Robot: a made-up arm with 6 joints. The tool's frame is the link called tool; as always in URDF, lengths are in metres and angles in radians. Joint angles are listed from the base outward.
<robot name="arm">
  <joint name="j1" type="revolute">
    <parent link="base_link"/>
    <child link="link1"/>
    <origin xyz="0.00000 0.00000 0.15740" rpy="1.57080 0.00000 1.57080"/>
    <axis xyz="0 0 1"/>
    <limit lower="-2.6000" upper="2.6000"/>
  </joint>
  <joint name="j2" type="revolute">
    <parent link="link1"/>
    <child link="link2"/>
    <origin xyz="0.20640 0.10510 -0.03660" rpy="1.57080 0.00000 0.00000"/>
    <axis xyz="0 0 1"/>
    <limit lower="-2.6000" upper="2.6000"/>
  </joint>
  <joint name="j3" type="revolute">
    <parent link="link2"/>
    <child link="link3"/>
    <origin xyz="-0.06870 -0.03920 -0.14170" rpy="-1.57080 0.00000 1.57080"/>
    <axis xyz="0 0 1"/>
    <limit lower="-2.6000" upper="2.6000"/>
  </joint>
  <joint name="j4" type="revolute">
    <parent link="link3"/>
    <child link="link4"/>
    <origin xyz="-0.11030 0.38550 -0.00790" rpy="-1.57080 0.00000 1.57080"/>
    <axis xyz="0 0 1"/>
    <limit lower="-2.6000" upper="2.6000"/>
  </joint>
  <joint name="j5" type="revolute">
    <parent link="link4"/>
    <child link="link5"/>
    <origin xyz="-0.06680 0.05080 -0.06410" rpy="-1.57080 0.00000 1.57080"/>
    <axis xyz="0 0 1"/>
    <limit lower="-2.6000" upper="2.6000"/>
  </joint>
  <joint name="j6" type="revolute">
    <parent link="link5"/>
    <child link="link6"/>
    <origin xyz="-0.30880 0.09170 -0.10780" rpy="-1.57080 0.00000 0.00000"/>
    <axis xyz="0 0 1"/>
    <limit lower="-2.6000" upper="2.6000"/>
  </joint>
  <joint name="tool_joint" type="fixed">
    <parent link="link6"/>
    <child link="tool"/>
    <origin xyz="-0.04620 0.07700 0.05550" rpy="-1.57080 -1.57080 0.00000"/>
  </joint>
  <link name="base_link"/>
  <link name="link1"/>
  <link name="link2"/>
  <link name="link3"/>
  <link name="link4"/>
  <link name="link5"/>
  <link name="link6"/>
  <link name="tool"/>
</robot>
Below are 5 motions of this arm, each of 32 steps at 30 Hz.
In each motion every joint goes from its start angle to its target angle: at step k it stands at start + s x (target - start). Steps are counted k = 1, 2, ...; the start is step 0. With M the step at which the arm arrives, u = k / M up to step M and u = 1 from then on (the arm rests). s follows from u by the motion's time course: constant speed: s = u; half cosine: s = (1 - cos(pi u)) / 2; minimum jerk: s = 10 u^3 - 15 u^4 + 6 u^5.
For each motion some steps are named. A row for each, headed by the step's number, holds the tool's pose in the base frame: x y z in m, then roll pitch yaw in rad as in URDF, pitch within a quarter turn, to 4 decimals.
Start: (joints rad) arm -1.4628 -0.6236 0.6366 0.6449 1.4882 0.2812
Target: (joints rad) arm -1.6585 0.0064 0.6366 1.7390 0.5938 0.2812
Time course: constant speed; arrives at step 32
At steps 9, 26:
9: -0.6147 0.5233 0.3664 -2.0858 -0.6685 1.4924
26: -0.6571 0.6913 -0.0445 -2.7325 0.0441 1.3959

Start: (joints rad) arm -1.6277 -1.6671 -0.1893 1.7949 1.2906 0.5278
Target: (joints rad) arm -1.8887 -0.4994 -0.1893 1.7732 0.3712 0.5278
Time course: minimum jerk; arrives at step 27
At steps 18, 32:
18: -0.1237 0.8744 -0.3421 -2.8042 0.8911 0.2542
32: -0.0395 0.8217 -0.4424 -3.0828 0.5966 -0.0025

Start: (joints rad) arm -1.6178 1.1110 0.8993 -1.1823 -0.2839 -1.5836
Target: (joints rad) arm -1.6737 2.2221 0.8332 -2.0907 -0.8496 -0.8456
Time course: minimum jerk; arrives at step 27
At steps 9, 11, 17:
9: -0.2447 0.5559 -0.1903 -2.9335 -0.2052 1.4283
11: -0.2218 0.5629 -0.2107 -2.8895 -0.1538 1.5096
17: -0.1500 0.5869 -0.2572 -2.7393 0.1098 1.7516

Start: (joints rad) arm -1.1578 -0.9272 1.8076 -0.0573 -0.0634 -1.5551
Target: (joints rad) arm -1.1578 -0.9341 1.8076 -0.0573 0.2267 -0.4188
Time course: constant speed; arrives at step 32
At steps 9, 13, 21, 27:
9: -0.1388 0.0549 0.5978 -1.8931 -0.6084 1.7240
13: -0.1281 0.0396 0.6050 -1.7294 -0.6303 1.6883
21: -0.1026 0.0088 0.6152 -1.3981 -0.6722 1.6131
27: -0.0805 -0.0142 0.6183 -1.1460 -0.7015 1.5534

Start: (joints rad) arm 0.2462 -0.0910 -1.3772 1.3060 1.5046 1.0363
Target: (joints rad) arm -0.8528 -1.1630 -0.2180 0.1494 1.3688 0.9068
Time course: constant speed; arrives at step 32
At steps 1, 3, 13, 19, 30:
1: 0.3325 0.0239 0.9669 -0.2606 -0.1083 -0.2061
3: 0.2984 0.0834 0.9916 -0.2928 -0.1737 -0.2154
13: 0.1210 0.3316 1.0111 -0.3393 -0.4124 -0.1867
19: 0.0413 0.4183 0.9670 -0.3070 -0.4488 -0.1361
30: 0.0202 0.4675 0.8450 -0.2111 -0.2650 -0.0496

